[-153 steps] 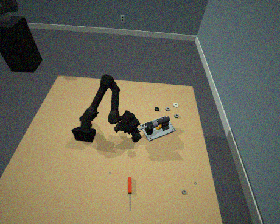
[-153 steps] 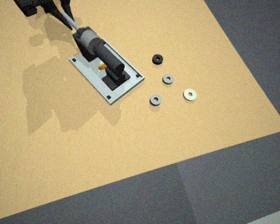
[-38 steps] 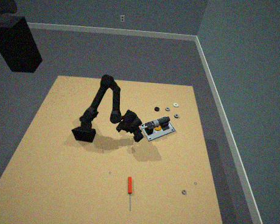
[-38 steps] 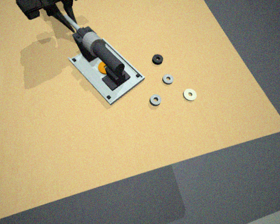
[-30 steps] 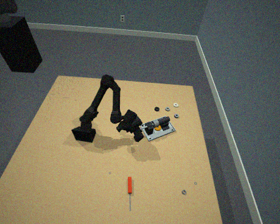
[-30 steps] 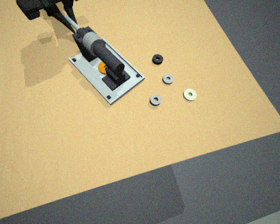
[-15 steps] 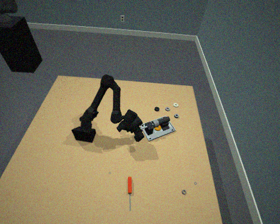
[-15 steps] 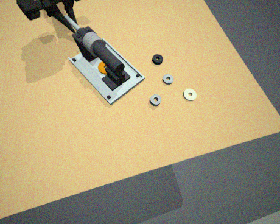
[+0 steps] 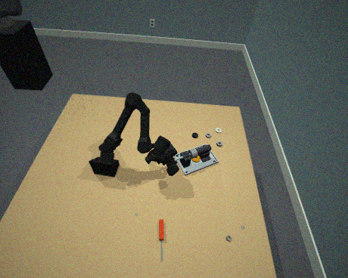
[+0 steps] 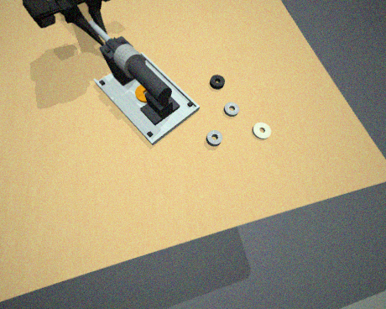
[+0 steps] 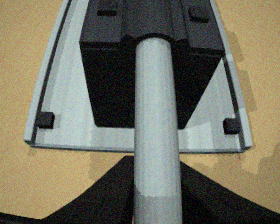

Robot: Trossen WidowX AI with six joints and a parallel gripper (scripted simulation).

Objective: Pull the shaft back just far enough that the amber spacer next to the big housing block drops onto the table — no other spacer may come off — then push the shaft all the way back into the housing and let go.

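My gripper tip is 4 cm short of the grey shaft, 3 cm below it and 2 cm to the right of it. Also, from my gripper tip: amber spacer: 12 cm ahead, 6 cm to the left, 4 cm below.
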